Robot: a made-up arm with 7 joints.
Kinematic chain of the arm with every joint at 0, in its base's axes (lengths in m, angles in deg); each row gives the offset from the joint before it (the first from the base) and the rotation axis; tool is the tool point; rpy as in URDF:
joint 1: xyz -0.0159 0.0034 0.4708 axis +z
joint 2: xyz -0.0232 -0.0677 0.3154 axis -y
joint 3: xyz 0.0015 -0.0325 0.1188 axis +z
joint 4: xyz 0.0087 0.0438 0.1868 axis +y
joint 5: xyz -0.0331 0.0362 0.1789 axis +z
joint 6: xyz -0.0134 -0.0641 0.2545 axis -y
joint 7: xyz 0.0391 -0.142 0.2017 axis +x
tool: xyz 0.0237 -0.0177 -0.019 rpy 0 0 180
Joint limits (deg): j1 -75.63..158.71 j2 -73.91..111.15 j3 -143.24..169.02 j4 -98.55..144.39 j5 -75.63..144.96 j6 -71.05..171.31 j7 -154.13..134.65
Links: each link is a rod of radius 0.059 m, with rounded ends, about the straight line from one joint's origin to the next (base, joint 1, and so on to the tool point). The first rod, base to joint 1, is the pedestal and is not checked.
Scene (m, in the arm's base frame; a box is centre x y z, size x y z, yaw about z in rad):
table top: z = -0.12
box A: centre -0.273 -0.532 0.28 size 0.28 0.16 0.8 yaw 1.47
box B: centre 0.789 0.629 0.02 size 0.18 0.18 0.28 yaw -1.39
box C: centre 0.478 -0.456 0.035 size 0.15 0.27 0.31 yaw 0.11
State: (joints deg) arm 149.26 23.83 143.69 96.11 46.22 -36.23 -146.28
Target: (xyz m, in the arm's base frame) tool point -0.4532 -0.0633 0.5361
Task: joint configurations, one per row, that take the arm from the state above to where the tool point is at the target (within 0.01 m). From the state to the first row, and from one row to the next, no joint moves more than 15 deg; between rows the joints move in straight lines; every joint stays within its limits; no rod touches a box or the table.
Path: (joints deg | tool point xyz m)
1: 145.96 35.60 130.20 104.95 47.44 -32.18 -141.98 | 0.0838 -0.3778 0.5103
2: 142.65 47.37 116.71 113.80 48.67 -28.14 -137.67 | -0.1187 -0.2918 0.4993
3: 139.35 59.14 103.22 122.64 49.89 -24.09 -133.37 | -0.2657 -0.1629 0.5583
4: 124.60 59.66 106.87 117.86 48.30 -21.43 -135.84 | -0.3090 -0.1550 0.5553
5: 109.85 60.19 110.52 113.08 46.71 -18.77 -138.32 | -0.3563 -0.1368 0.5502
6: 95.10 60.71 114.16 108.29 45.12 -16.11 -140.79 | -0.4053 -0.1067 0.5436
7: 80.35 61.24 117.81 103.51 43.53 -13.44 -143.27 | -0.4532 -0.0633 0.5361

